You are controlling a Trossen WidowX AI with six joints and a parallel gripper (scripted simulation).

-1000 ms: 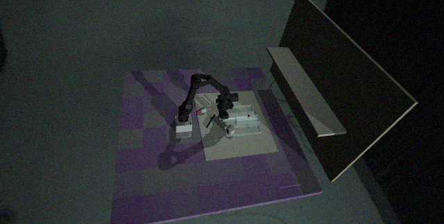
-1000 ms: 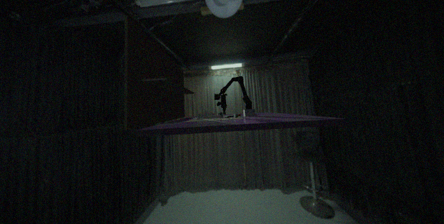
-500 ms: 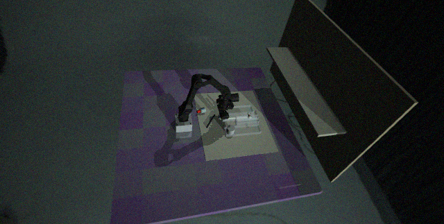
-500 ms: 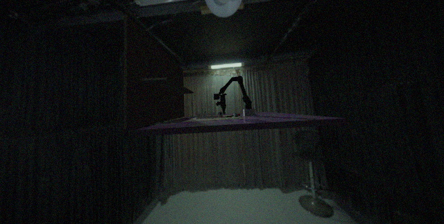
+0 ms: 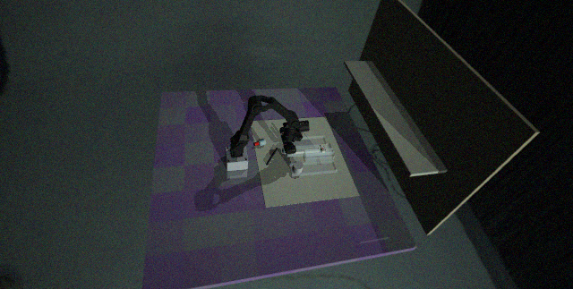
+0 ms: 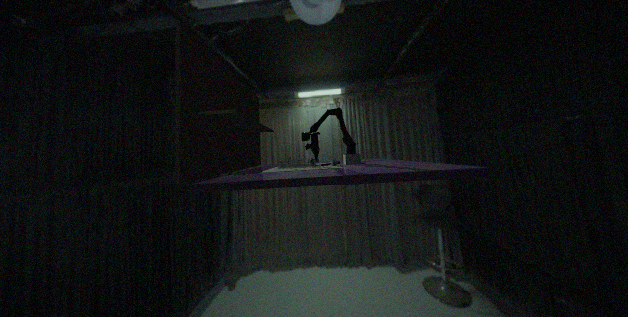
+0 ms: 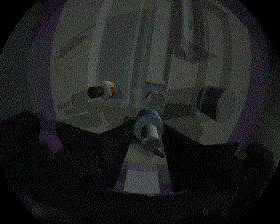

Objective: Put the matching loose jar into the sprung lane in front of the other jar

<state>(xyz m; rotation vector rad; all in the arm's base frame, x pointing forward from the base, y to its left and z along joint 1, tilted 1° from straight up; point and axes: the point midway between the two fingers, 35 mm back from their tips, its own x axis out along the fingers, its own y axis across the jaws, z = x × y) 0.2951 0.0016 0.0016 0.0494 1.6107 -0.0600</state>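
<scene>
Right now the cream mat is 100 mm ahead of my gripper tip, 20 mm to the right of it and 50 mm below it. From my gripper tip the other things lie so: shelf: 540 mm ahead, 50 mm to the right, 320 mm above; pale pusher-lane fixture: 180 mm ahead, 40 mm to the right, 30 mm below; black stick: 80 mm behind, 10 mm to the right, 40 mm below.
</scene>
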